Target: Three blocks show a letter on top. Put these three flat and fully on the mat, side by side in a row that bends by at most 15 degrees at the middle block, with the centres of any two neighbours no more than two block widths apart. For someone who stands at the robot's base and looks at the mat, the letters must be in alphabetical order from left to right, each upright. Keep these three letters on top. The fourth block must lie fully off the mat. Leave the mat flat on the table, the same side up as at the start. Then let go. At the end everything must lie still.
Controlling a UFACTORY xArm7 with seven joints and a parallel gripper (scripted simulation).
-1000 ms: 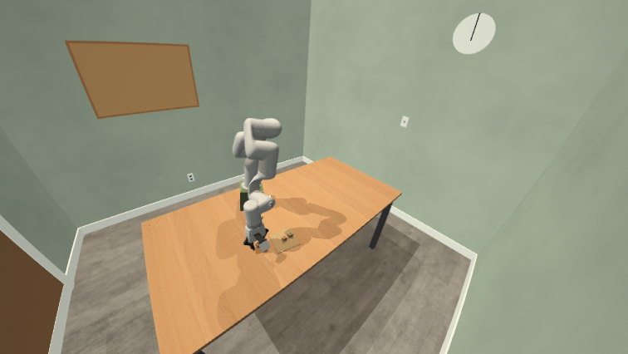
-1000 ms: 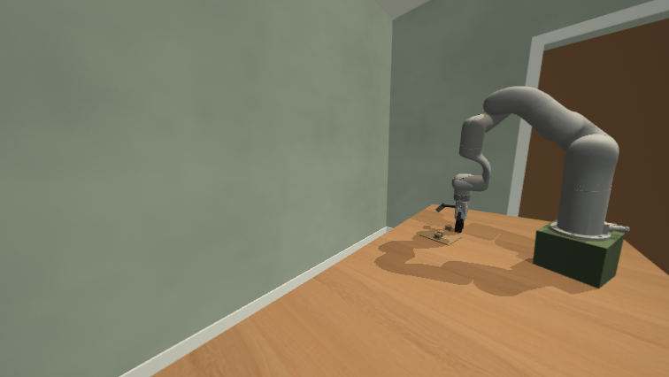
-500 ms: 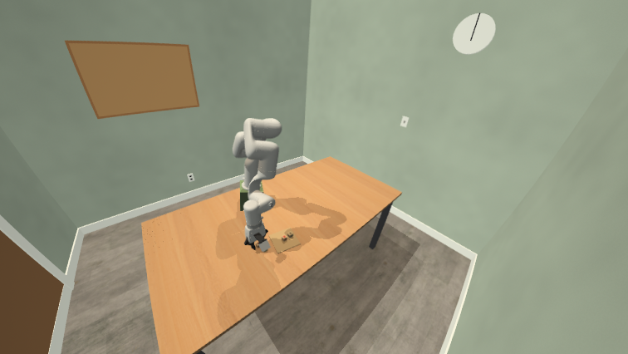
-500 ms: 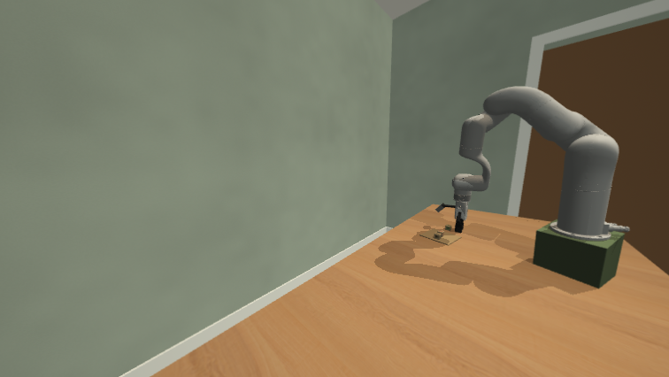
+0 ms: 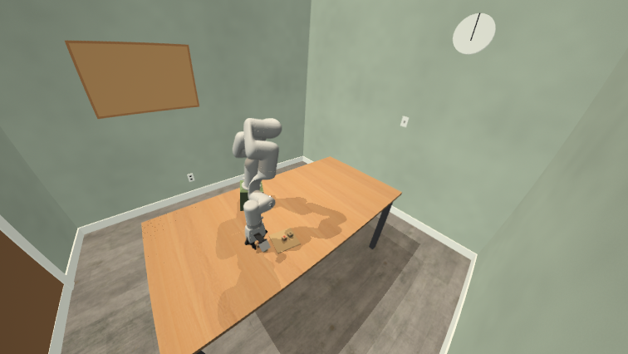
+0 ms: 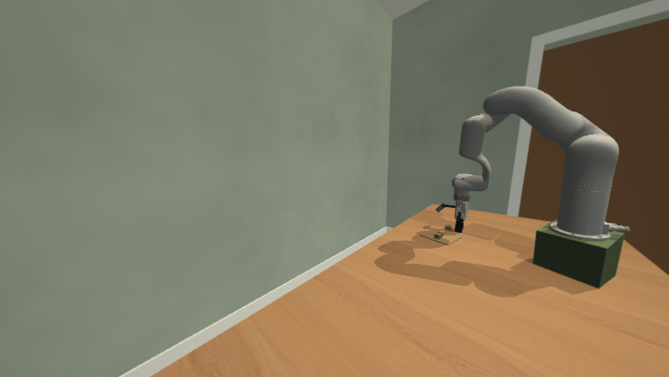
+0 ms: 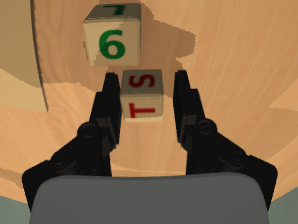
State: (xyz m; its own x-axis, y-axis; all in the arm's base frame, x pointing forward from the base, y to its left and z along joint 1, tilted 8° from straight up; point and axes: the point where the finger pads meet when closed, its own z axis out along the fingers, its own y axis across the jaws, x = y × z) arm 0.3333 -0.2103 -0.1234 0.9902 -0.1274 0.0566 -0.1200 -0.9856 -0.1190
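The green-topped block lies 5 cm ahead of my hand, 1 cm to the left of it and 1 cm below it. From my hand the other things lie so: tan mat (13 cm to the left, 8 cm ahead, 2 cm below).
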